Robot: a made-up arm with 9 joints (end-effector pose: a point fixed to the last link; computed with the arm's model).
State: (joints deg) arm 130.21 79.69 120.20 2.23 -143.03 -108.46 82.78 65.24 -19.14
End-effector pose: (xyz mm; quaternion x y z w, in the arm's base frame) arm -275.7 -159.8 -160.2 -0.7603 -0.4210 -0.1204 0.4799
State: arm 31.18 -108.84 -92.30 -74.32 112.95 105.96 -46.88 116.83 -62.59
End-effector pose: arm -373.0 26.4 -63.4 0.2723 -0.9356 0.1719 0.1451
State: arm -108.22 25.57 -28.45 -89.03 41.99 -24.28 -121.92 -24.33 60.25
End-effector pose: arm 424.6 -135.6 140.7 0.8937 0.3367 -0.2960 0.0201
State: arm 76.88 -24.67 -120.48 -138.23 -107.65 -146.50 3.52 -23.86 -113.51
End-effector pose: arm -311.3 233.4 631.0 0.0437 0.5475 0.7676 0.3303
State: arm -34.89 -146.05 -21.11 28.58 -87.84 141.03 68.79 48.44 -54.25
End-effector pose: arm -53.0 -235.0 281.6 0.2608 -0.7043 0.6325 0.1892
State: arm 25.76 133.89 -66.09 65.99 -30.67 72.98 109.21 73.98 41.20
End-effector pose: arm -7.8 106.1 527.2 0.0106 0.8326 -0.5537 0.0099
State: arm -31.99 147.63 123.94 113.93 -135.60 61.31 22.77 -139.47 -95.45
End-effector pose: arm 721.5 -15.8 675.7 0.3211 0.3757 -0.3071 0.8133
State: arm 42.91 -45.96 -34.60 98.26 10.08 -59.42 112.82 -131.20 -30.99
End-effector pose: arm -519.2 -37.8 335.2 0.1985 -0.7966 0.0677 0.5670
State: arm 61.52 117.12 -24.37 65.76 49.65 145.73 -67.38 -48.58 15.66
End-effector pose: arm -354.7 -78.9 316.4 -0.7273 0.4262 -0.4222 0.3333
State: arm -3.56 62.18 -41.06 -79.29 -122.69 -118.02 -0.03 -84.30 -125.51
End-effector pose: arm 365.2 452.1 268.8 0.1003 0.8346 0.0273 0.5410
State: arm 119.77 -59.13 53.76 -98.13 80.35 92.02 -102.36 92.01 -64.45
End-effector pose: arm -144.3 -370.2 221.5 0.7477 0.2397 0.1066 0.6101
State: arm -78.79 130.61 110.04 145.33 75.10 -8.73 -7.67 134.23 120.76
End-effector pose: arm 913.1 466.3 146.0 -0.1350 -0.8559 0.0491 0.4967
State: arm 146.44 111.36 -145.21 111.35 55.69 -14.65 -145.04 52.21 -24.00
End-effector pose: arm -510.1 124.5 -21.2 0.6856 -0.6542 -0.2996 0.1105
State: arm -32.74 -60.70 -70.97 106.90 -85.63 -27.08 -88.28 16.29 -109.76
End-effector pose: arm 542.5 5.8 101.8 -0.7349 -0.4786 -0.2143 0.4300
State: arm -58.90 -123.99 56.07 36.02 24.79 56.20 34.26 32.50 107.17
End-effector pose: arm 792.8 -84.3 343.2 -0.4974 -0.6878 -0.1086 0.5175
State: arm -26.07 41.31 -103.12 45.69 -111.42 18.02 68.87 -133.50 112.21
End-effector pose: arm -342.3 163.7 463.6 0.6113 -0.3638 0.6068 0.3546
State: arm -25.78 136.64 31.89 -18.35 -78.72 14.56 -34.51 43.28 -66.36
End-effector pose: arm 313.8 -403.9 775.7 0.2326 0.1552 0.9511 0.1314
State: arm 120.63 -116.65 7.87 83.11 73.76 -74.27 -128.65 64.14 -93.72
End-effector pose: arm -109.8 -662.3 217.5 0.8745 0.2427 -0.0977 0.4085
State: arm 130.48 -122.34 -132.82 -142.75 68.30 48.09 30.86 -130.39 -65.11
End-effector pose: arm 185.8 41.9 176.0 0.1076 0.3732 -0.1471 0.9097
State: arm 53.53 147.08 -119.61 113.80 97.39 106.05 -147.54 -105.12 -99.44
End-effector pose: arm -532.6 -558.2 745.0 0.0293 0.0172 0.9439 0.3286
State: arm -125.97 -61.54 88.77 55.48 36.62 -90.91 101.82 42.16 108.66
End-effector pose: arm 184.5 144.4 -419.3 -0.2595 0.5042 -0.7769 0.2735
